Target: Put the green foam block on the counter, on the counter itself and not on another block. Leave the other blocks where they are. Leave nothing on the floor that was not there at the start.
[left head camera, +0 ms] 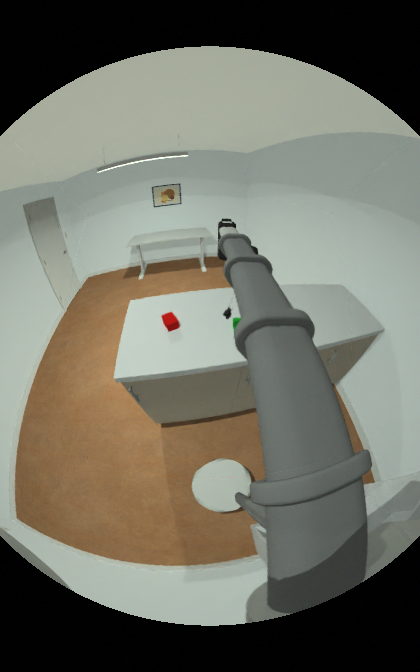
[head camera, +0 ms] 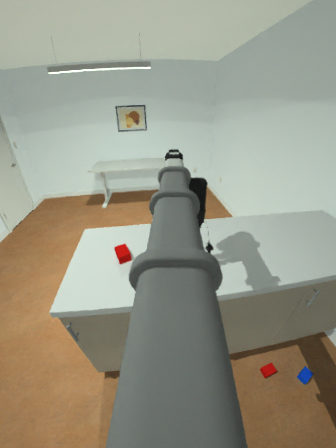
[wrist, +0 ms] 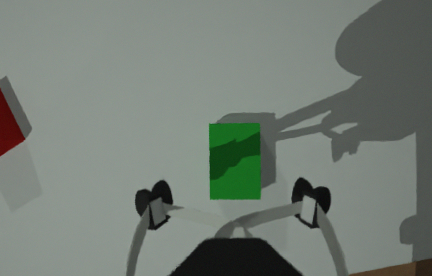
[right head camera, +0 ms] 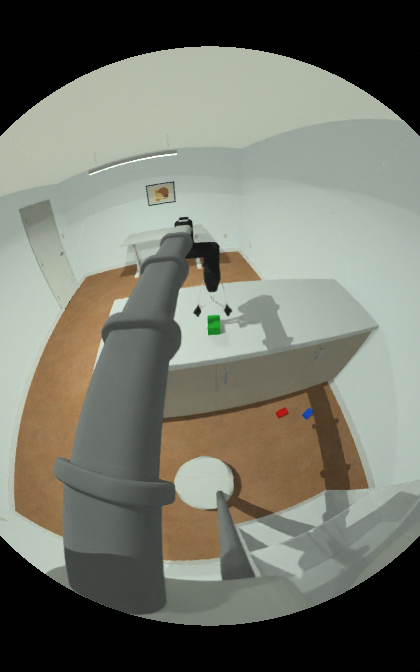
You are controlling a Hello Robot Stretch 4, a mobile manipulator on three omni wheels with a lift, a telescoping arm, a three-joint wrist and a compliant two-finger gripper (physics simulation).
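Note:
The green foam block rests directly on the light counter, with no other block under it. In the head view my arm hides it. My gripper is open and empty above the counter, its fingers well apart. In the right head view its fingertips are above and behind the block, clear of it. A red block stands on the counter to the left, apart from the green one.
A red block and a blue block lie on the floor before the counter. A white table stands by the far wall. A round white object is near my base.

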